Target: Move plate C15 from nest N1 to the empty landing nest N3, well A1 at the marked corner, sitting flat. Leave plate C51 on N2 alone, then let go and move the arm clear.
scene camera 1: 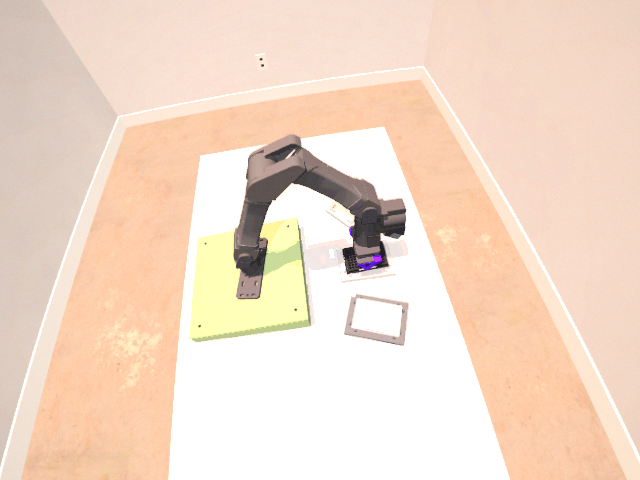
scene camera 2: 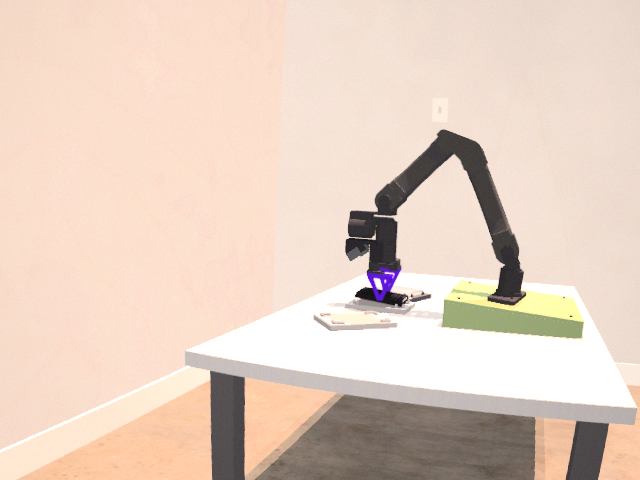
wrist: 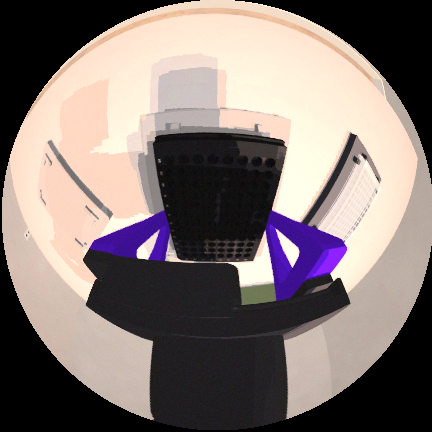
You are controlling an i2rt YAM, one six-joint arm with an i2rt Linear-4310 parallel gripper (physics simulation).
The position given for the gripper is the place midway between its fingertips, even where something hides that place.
Labels:
The gripper (scene camera 2: 383,297) grips a black perforated plate (wrist: 217,188).

